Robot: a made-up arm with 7 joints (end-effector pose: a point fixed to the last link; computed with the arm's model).
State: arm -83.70 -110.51 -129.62 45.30 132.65 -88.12 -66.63
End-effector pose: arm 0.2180 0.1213 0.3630 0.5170 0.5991 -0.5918 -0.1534
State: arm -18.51 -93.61 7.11 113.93 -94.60 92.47 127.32
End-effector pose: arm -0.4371 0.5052 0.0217 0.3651 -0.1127 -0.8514 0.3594
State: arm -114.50 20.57 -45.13 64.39 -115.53 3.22 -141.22
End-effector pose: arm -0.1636 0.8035 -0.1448 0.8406 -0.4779 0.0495 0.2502
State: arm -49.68 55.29 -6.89 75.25 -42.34 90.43 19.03
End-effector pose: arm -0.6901 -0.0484 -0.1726 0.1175 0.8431 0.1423 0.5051
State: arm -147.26 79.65 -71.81 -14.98 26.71 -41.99 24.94
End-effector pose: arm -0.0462 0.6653 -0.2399 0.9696 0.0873 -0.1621 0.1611
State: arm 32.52 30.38 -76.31 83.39 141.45 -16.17 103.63
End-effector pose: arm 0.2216 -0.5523 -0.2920 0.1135 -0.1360 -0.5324 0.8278
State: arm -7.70 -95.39 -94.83 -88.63 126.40 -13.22 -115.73
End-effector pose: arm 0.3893 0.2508 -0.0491 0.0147 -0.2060 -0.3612 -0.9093
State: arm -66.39 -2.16 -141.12 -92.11 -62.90 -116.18 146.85
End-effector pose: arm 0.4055 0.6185 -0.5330 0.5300 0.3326 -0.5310 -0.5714
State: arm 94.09 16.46 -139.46 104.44 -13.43 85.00 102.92
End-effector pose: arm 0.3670 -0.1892 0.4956 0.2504 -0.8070 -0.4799 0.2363
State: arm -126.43 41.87 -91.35 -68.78 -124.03 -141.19 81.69
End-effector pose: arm 0.1945 0.2334 -0.0859 0.1527 -0.1669 -0.9072 -0.3547
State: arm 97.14 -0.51 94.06 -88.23 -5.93 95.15 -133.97
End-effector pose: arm -0.3448 -1.2519 0.4759 0.3081 0.6186 0.6850 -0.2306
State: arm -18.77 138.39 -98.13 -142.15 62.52 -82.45 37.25
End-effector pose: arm 0.4077 -0.5560 0.3668 0.0683 -0.3833 -0.8763 0.2836
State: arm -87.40 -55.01 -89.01 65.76 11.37 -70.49 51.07
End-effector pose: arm 0.1516 0.7192 -0.0069 0.5623 0.4924 -0.4218 0.5133
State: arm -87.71 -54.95 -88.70 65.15 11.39 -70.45 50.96
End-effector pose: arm 0.1476 0.7212 -0.0033 0.5637 0.4966 -0.4206 0.5087
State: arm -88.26 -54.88 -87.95 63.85 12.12 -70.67 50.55
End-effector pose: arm 0.1386 0.7219 0.0023 0.5702 0.5048 -0.4129 0.4995
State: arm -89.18 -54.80 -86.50 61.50 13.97 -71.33 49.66
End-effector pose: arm 0.1217 0.7201 0.0113 0.5843 0.5191 -0.3947 0.4830
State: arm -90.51 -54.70 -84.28 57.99 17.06 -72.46 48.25
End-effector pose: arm 0.0960 0.7149 0.0255 0.6058 0.5389 -0.3634 0.4589
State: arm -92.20 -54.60 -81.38 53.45 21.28 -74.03 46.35
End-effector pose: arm 0.0630 0.7051 0.0464 0.6321 0.5615 -0.3186 0.4286
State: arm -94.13 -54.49 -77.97 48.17 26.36 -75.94 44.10
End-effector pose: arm 0.0257 0.6899 0.0743 0.6601 0.5829 -0.2612 0.3953
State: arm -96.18 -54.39 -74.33 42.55 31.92 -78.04 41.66
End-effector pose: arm -0.0113 0.6693 0.1085 0.6860 0.5996 -0.1955 0.3627
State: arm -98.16 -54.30 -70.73 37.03 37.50 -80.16 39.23
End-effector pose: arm -0.0436 0.6447 0.1458 0.7076 0.6094 -0.1269 0.3344
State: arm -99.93 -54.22 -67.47 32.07 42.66 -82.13 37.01
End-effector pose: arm -0.0683 0.6188 0.1820 0.7235 0.6122 -0.0624 0.3128
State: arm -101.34 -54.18 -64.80 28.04 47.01 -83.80 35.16
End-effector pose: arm -0.0846 0.5951 0.2128 0.7341 0.6100 -0.0083 0.2983
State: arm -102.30 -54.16 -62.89 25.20 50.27 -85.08 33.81
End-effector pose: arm -0.0936 0.5765 0.2345 0.7406 0.6053 0.0314 0.2901
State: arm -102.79 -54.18 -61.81 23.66 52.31 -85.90 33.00
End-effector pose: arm -0.0972 0.5646 0.2462 0.7441 0.6008 0.0547 0.2870
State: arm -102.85 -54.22 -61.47 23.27 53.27 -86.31 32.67
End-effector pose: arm -0.0973 0.5593 0.2485 0.7458 0.5976 0.0635 0.2874
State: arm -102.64 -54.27 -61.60 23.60 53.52 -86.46 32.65
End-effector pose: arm -0.0954 0.5581 0.2449 0.7467 0.5954 0.0631 0.2897
